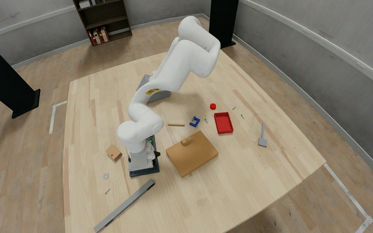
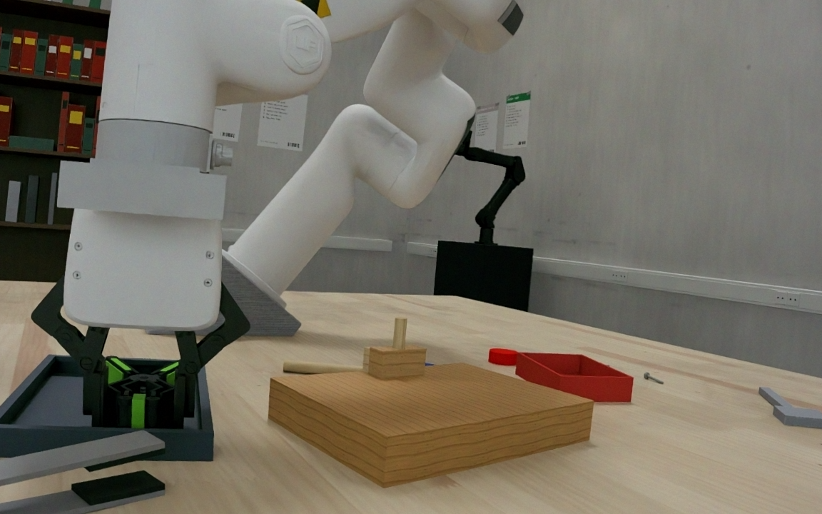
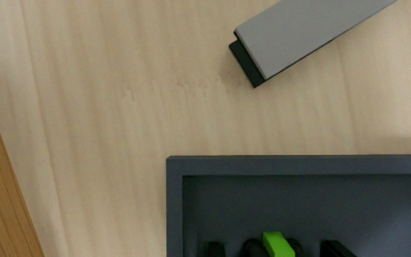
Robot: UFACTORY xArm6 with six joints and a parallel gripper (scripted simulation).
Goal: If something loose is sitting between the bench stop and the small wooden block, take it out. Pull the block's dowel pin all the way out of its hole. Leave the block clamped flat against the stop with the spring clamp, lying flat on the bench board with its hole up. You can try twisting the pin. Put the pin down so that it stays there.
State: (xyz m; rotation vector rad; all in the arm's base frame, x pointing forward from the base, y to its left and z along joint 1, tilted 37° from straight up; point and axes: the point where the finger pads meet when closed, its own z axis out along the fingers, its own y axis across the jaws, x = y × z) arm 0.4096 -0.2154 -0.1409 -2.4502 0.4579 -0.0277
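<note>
The grey tray is 50 mm behind my hand and 10 mm below it. The rest, counted from my hand: dowel pin (210 mm to the left, 30 mm above, 10 mm ahead); then spare wooden block (130 mm to the right, 130 mm behind, 10 mm below); then small wooden block (210 mm to the left, 20 mm above, 10 mm ahead).
</note>
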